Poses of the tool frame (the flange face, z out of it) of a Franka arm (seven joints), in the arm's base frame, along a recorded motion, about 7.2 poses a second.
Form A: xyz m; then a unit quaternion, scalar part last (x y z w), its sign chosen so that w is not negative.
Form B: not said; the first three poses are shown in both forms.
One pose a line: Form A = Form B
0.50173, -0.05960, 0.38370, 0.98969, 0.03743, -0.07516, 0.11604 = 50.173, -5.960, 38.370, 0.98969, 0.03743, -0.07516, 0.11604
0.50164, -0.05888, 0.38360, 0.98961, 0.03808, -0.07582, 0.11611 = 50.164, -5.888, 38.360, 0.98961, 0.03808, -0.07582, 0.11611
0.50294, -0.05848, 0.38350, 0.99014, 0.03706, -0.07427, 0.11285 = 50.294, -5.848, 38.350, 0.99014, 0.03706, -0.07427, 0.11285
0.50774, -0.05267, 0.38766, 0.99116, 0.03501, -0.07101, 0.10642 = 50.774, -5.267, 38.766, 0.99116, 0.03501, -0.07101, 0.10642
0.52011, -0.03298, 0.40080, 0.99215, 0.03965, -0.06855, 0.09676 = 52.011, -3.298, 40.080, 0.99215, 0.03965, -0.06855, 0.09676
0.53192, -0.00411, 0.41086, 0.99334, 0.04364, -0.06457, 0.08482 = 53.192, -0.411, 41.086, 0.99334, 0.04364, -0.06457, 0.08482
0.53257, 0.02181, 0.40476, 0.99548, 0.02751, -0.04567, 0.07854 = 53.257, 2.181, 40.476, 0.99548, 0.02751, -0.04567, 0.07854
